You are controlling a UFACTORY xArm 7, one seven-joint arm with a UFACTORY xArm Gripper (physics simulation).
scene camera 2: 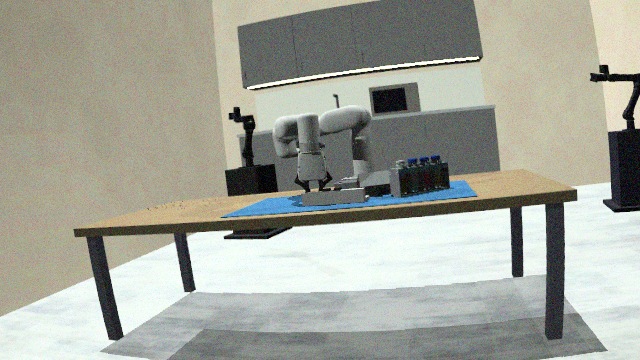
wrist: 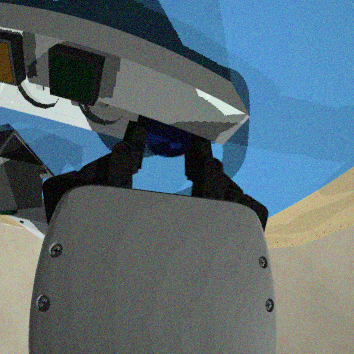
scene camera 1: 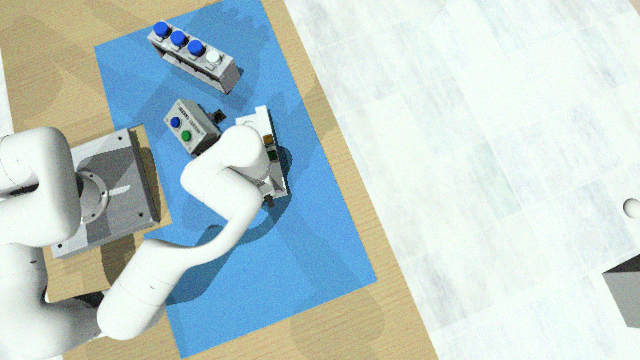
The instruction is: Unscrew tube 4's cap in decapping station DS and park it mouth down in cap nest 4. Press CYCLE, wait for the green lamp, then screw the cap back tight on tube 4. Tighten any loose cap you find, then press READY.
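Places are measured from the arm's base along level axes (x back, y right, z up), in millimetres.
Where they show: gripper, fingertip midpoint: [wrist: 168,125]; arm's base, origin of the base link: [scene camera 1: 83,198].
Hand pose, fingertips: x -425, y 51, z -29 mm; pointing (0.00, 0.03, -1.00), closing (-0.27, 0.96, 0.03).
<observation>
Each offset is from my fingertips to the top centre of the thing. "pt": to the spot under its first point. Level surfaces: height alone.
My gripper [scene camera 2: 314,190] [wrist: 168,125] is shut on a blue cap {dx -4, dy -2, dz +24 mm} [wrist: 168,143] at the end of the grey-white nest block {dx -5, dy -83, dz +42 mm} [scene camera 1: 261,121] [scene camera 2: 332,198] [wrist: 155,90]. The cap shows partly between the dark fingers in the wrist view, against the block's edge; how deep it sits is hidden. In scene camera 1 the arm covers the cap. The tube rack {pt dx +38, dy -282, dz +46 mm} [scene camera 1: 228,76] [scene camera 2: 395,183] holds three tubes with blue caps and, at its near end, one tube with a pale uncapped top [scene camera 1: 213,56] [scene camera 2: 400,164]. The button box {dx +145, dy -176, dz +72 mm} [scene camera 1: 197,120] has a blue button {dx +176, dy -185, dz +63 mm} [scene camera 1: 175,121] and a green button {dx +154, dy -146, dz +63 mm} [scene camera 1: 186,135].
An amber square {pt dx -33, dy -103, dz +42 mm} [scene camera 1: 268,139] [wrist: 5,61] and a dark green square {pt dx -36, dy -63, dz +42 mm} [scene camera 1: 272,155] [wrist: 75,75] are on the nest block. A small dark part {pt dx +84, dy -205, dz -2 mm} [scene camera 1: 218,116] stands beside the button box. Everything stands on the blue mat {dz -12 mm} [scene camera 1: 300,250] before the arm's base plate [scene camera 1: 120,150].
</observation>
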